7 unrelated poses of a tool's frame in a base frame.
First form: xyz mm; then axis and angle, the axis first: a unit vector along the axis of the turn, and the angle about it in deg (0 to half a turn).
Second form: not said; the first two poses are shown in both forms.
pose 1, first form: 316.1, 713.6, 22.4, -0.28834, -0.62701, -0.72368, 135.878
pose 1, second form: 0.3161, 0.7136, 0.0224, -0.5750, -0.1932, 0.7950, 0.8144, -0.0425, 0.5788
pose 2, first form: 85.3, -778.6, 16.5, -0.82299, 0.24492, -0.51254, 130.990
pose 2, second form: 0.0853, -0.7786, 0.0165, 0.4657, -0.7207, 0.5136, 0.0531, -0.5566, -0.8291
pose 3, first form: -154.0, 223.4, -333.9, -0.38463, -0.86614, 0.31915, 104.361
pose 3, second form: -0.1540, 0.2234, -0.3339, -0.0634, 0.7250, 0.6859, 0.1066, 0.6882, -0.7176
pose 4, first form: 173.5, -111.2, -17.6, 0.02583, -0.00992, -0.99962, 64.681
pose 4, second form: 0.1735, -0.1112, -0.0176, 0.4280, -0.9037, -0.0058, 0.9034, 0.4277, 0.0290
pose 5, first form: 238.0, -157.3, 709.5, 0.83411, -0.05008, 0.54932, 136.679
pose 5, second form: 0.2380, -0.1573, 0.7095, 0.4744, 0.3047, 0.8259, -0.4490, -0.7232, 0.5247
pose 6, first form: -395.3, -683.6, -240.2, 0.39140, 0.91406, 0.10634, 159.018
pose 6, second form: -0.3953, -0.6836, -0.2402, -0.6375, 0.7299, -0.2468, 0.6537, 0.6819, 0.3281
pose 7, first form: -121.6, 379.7, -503.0, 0.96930, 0.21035, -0.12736, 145.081
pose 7, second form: -0.1216, 0.3797, -0.5030, 0.8900, 0.2982, -0.3451, 0.4440, -0.7394, 0.5061
